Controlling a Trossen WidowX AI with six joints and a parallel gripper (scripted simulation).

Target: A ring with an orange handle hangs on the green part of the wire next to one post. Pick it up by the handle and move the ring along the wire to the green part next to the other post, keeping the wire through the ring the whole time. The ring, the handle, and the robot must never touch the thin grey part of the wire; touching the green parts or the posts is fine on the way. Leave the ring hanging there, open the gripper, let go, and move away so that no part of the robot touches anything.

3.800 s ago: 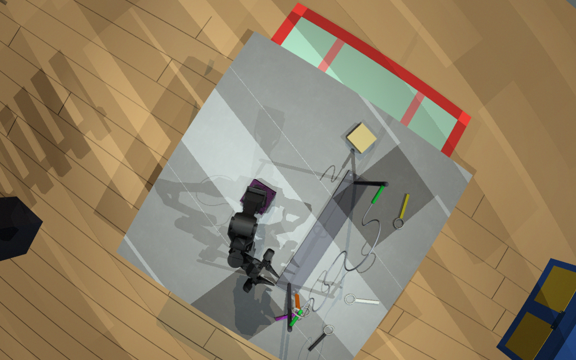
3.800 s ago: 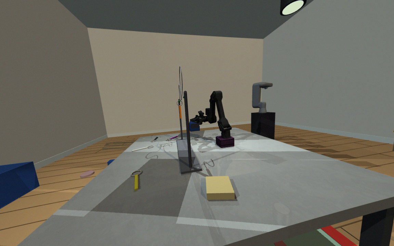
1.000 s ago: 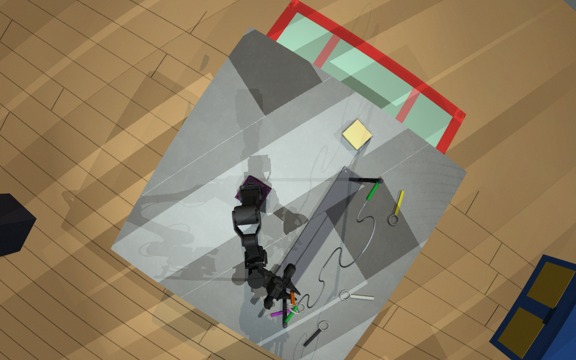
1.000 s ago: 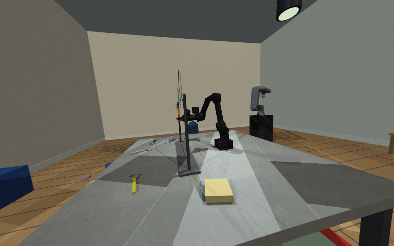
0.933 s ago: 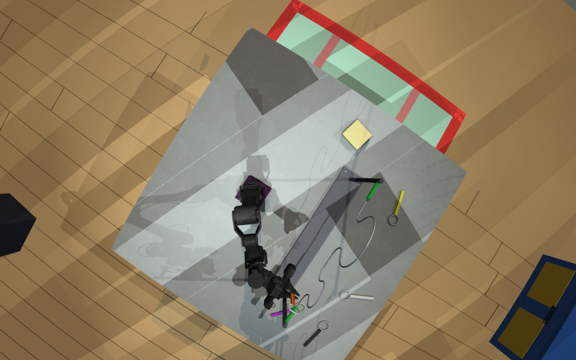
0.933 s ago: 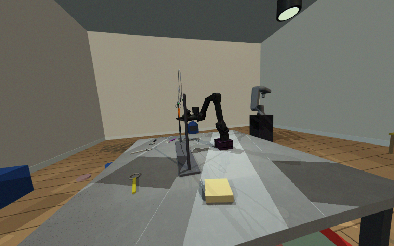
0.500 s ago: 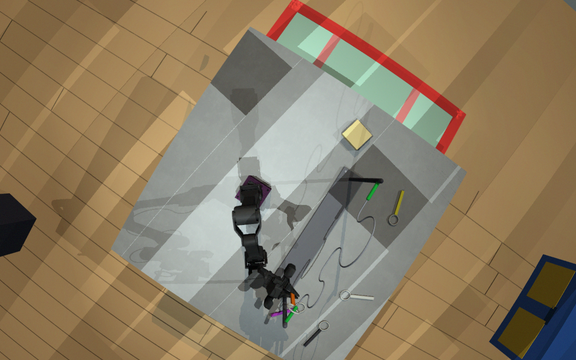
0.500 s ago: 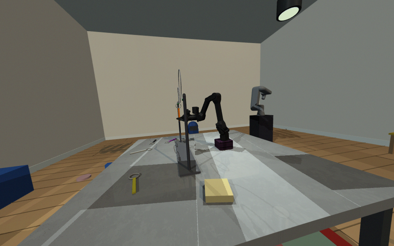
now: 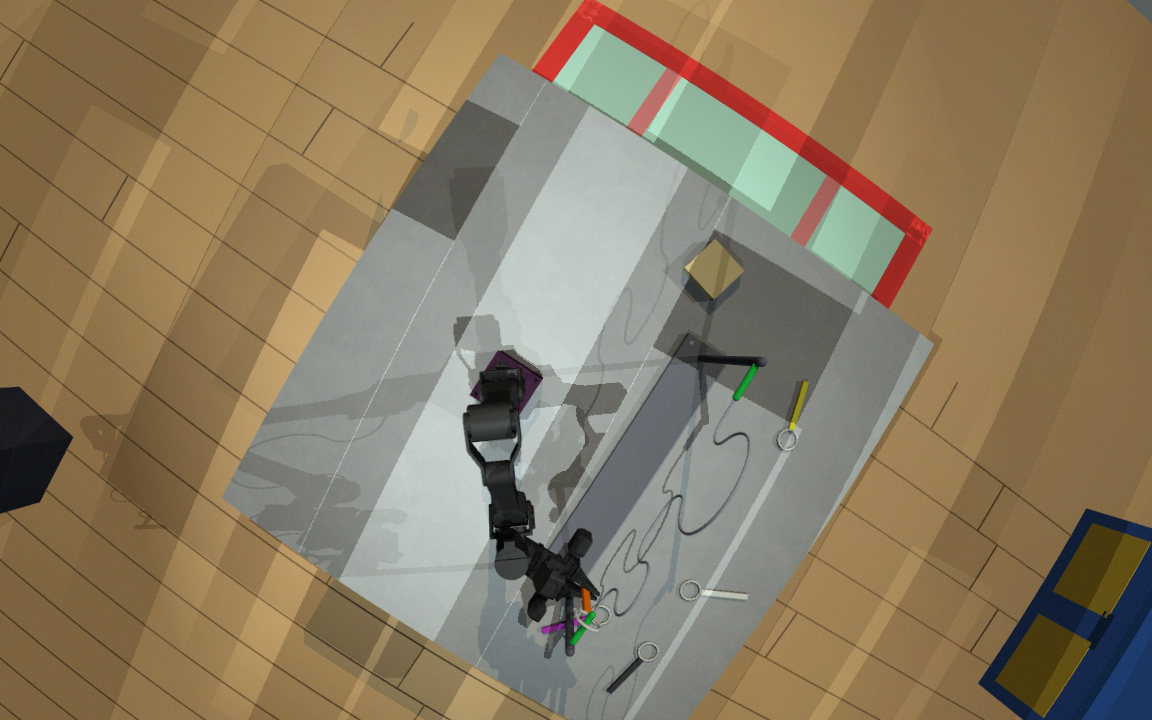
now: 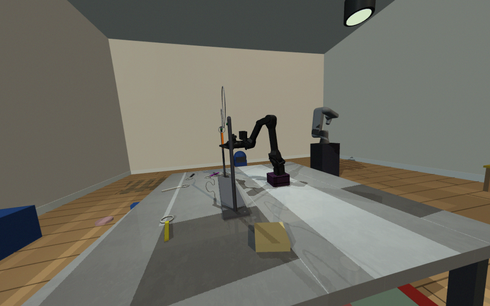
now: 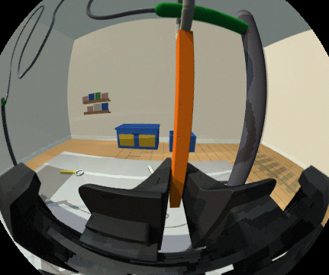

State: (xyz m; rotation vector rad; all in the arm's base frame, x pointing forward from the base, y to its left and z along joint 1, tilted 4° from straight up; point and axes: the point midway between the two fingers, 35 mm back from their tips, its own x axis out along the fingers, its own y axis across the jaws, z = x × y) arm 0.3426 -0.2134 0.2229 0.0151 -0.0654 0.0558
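Now: gripper tip 80 mm below the ring with orange handle and 30 mm past it. Also, from my gripper tip: yellow-handled ring 520 mm to the left, 270 mm below, 220 mm ahead; then purple-handled ring 270 mm below, 160 mm to the right, 90 mm ahead; then tan block 690 mm to the left, 260 mm below, 150 mm behind.
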